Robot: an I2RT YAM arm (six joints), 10 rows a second.
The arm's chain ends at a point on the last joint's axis. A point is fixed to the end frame.
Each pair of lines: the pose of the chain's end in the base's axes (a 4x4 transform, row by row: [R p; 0 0 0 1], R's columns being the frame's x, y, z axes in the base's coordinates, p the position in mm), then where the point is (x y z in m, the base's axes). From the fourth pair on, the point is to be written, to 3 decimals.
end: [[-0.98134 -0.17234 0.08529 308.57], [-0.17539 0.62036 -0.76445 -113.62], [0.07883 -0.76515 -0.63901 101.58], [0 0 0 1]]
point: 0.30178 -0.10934 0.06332
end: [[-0.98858 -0.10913 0.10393 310.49], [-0.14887 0.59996 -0.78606 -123.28], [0.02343 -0.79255 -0.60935 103.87], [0 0 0 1]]
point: 0.30615 -0.12005 0.06515
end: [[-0.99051 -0.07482 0.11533 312.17], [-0.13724 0.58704 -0.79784 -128.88], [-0.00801 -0.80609 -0.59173 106.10], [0 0 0 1]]
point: 0.30920 -0.12628 0.06721
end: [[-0.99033 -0.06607 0.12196 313.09], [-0.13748 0.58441 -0.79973 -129.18], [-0.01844 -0.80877 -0.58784 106.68], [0 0 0 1]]
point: 0.311 -0.127 0.068
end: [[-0.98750 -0.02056 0.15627 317.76], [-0.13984 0.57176 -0.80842 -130.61], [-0.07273 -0.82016 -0.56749 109.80], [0 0 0 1]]
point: 0.317 -0.129 0.071
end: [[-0.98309 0.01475 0.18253 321.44], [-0.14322 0.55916 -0.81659 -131.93], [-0.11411 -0.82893 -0.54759 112.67], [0 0 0 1]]
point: 0.323 -0.131 0.074
